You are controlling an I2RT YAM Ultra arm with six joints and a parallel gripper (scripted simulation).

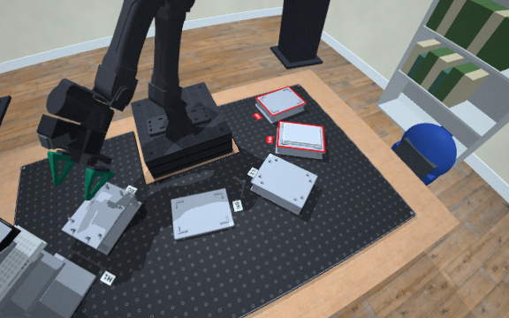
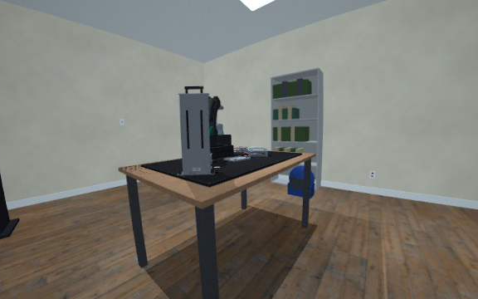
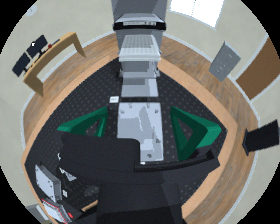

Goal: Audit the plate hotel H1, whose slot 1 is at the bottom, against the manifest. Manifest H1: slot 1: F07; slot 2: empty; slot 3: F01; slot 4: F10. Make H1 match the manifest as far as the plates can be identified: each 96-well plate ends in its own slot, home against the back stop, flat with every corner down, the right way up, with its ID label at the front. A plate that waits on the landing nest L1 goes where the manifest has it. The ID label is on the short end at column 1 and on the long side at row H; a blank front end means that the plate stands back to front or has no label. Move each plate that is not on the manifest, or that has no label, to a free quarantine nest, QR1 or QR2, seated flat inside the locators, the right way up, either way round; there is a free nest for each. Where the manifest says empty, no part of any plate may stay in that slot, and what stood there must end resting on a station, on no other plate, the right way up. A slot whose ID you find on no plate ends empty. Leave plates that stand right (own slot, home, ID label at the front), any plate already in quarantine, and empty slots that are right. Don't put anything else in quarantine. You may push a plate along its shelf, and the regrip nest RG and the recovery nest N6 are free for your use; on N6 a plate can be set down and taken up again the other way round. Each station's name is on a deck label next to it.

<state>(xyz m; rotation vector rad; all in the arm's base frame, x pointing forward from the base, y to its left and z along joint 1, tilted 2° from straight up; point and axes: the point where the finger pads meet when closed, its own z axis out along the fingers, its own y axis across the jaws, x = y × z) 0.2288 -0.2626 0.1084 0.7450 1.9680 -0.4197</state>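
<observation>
Right now the plate hotel H1 is 19 cm ahead of my hand, 17 cm to the right of it and 1 cm above it. The rest, counted from my hand: N6 label 36 cm to the left, 18 cm below, 7 cm ahead; then H1 deck label 18 cm below, 16 cm ahead, 1 cm to the right; then red-framed quarantine nest 66 cm to the left, 28 cm behind, 15 cm below.
</observation>
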